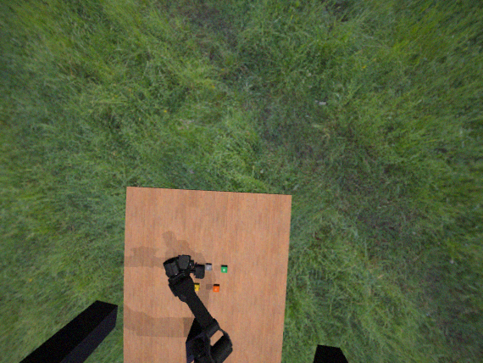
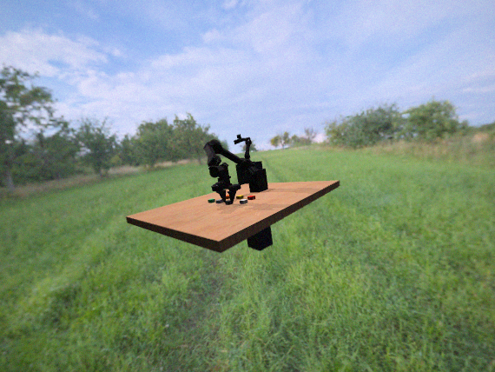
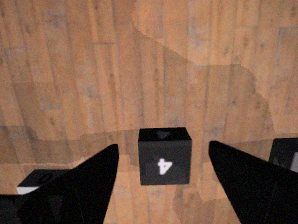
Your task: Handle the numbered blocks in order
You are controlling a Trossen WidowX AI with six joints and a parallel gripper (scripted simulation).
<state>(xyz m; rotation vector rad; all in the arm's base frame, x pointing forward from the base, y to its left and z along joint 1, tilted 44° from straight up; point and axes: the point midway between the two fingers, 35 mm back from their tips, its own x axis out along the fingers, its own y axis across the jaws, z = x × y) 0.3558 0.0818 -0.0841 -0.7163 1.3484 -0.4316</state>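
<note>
Right now my gripper tip is 1 cm past the black block. The rest, counted from my gripper tip: grey block: 10 cm to the right, 1 cm behind; then yellow block: 13 cm behind, 5 cm to the right; then white block: 8 cm to the left, 5 cm behind.
</note>
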